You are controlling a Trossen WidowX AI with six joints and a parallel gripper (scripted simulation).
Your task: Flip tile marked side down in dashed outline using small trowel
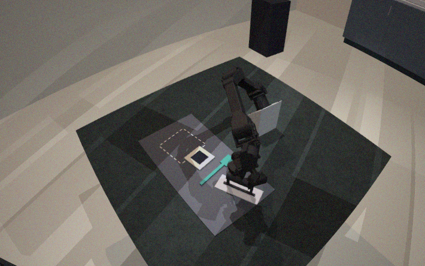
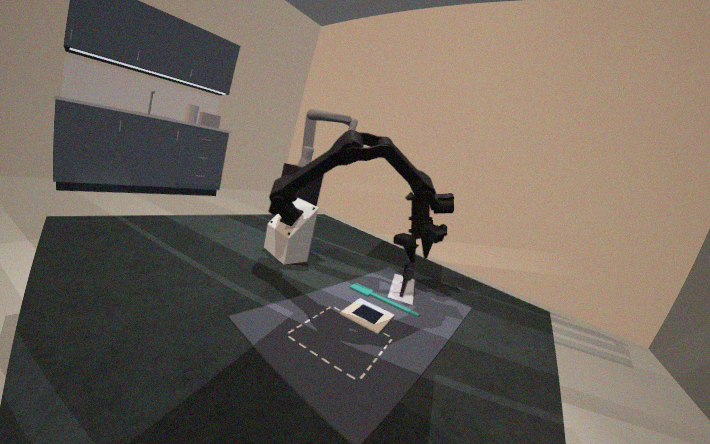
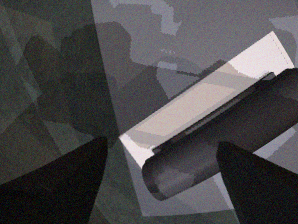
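Right now the trowel is 60 mm to the right of my gripper tip and 60 mm below it. The rest, counted from my gripper tip: grey mat 250 mm to the right, 120 mm below, 50 mm ahead; then teal flat tool 180 mm to the right, 90 mm below, 10 mm behind; then tile 280 mm to the right, 90 mm below, 30 mm ahead.
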